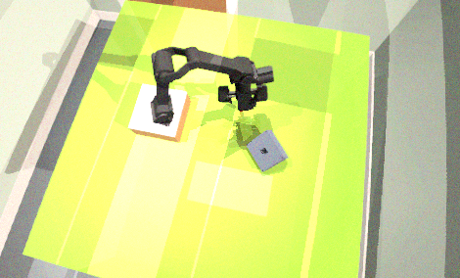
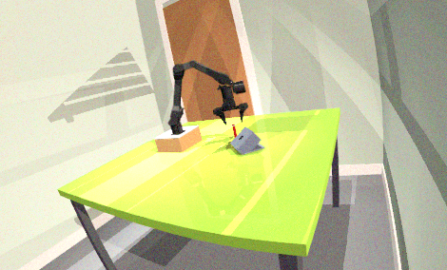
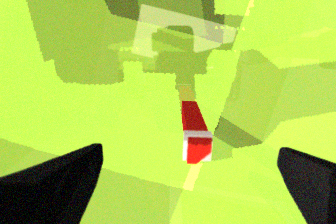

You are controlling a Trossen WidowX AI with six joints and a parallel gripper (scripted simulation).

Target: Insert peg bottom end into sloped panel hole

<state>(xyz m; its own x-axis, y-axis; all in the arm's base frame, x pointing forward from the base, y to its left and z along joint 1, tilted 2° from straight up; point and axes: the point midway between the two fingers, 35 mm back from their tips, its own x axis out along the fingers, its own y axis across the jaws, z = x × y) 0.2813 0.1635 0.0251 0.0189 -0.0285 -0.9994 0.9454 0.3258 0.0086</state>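
Right now the red peg is 3 cm below my gripper tip. The rest, counted from my gripper tip: sloped panel (15 cm to the right, 15 cm ahead, 5 cm below).
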